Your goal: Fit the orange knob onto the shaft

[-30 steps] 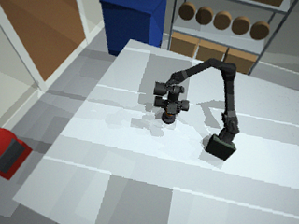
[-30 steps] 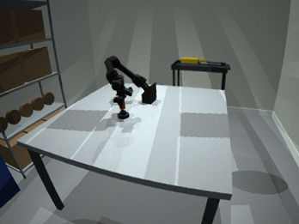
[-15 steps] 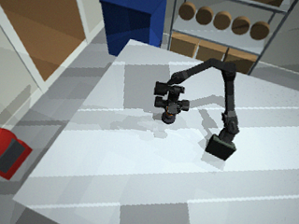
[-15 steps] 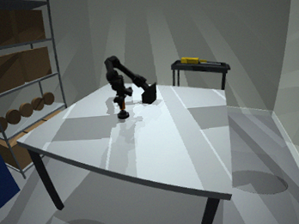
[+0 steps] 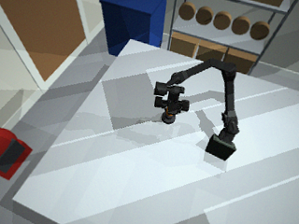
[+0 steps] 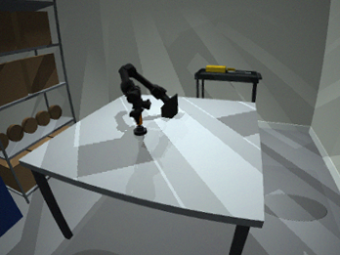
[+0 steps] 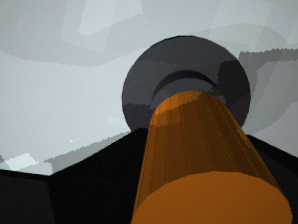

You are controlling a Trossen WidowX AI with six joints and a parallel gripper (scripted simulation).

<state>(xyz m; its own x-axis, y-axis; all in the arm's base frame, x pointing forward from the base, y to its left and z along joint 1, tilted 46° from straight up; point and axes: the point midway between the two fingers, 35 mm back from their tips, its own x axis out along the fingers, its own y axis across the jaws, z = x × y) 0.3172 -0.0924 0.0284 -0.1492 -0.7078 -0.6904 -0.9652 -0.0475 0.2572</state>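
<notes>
Now: the orange knob 2 cm above my gripper tip. The rest, counted from my gripper tip: dark round pedestal (4 cm below).
</notes>
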